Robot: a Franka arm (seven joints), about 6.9 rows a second.
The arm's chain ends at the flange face. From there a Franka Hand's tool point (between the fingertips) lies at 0.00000 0.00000 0.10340 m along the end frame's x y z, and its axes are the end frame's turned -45 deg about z.
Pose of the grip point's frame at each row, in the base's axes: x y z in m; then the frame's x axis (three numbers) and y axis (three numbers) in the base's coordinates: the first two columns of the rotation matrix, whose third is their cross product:
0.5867 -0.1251 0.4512 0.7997 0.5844 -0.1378 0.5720 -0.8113 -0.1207
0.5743 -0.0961 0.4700 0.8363 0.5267 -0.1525 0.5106 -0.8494 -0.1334
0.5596 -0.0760 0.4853 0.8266 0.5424 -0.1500 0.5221 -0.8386 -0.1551
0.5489 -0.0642 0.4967 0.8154 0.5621 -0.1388 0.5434 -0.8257 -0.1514
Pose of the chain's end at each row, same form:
0.6056 -0.1269 0.5528 0.9699 -0.1604 -0.1828 -0.1610 -0.9869 0.0121
0.5950 -0.0996 0.5713 0.9524 -0.2282 -0.2022 -0.2303 -0.9730 0.0135
0.5813 -0.0812 0.5863 0.9537 -0.2094 -0.2157 -0.2153 -0.9765 -0.0036
0.5695 -0.0692 0.5979 0.9608 -0.1864 -0.2052 -0.1923 -0.9813 -0.0089

